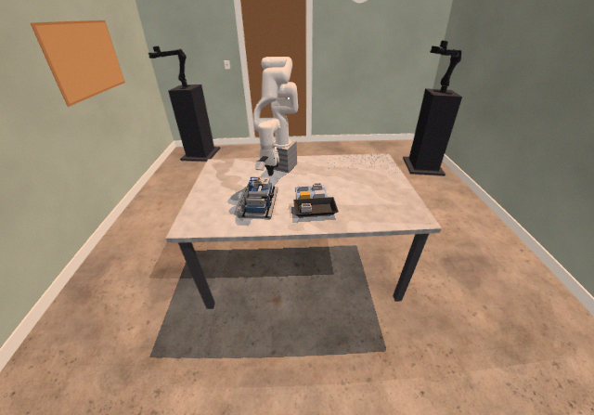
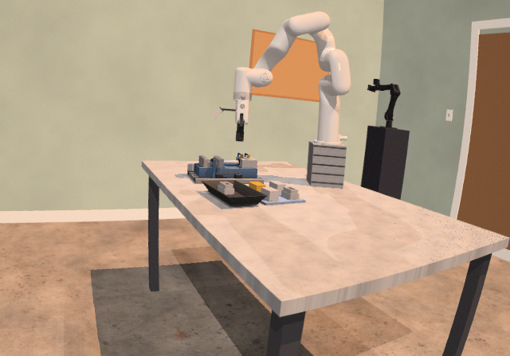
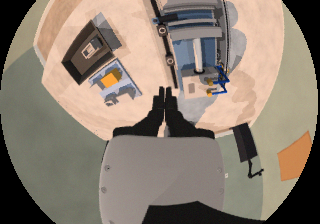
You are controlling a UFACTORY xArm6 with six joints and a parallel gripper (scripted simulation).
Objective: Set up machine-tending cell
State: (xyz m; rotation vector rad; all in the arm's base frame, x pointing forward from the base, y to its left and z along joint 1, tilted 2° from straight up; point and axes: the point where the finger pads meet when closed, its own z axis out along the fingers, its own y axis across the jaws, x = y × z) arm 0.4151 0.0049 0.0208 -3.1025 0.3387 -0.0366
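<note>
Now: the brass blank 20 cm to the left of my hand, 17 cm below it and 3 cm behind it. From my hand the other things lie so: blue vise (16 cm below, 7 cm to the right, 3 cm ahead).
</note>
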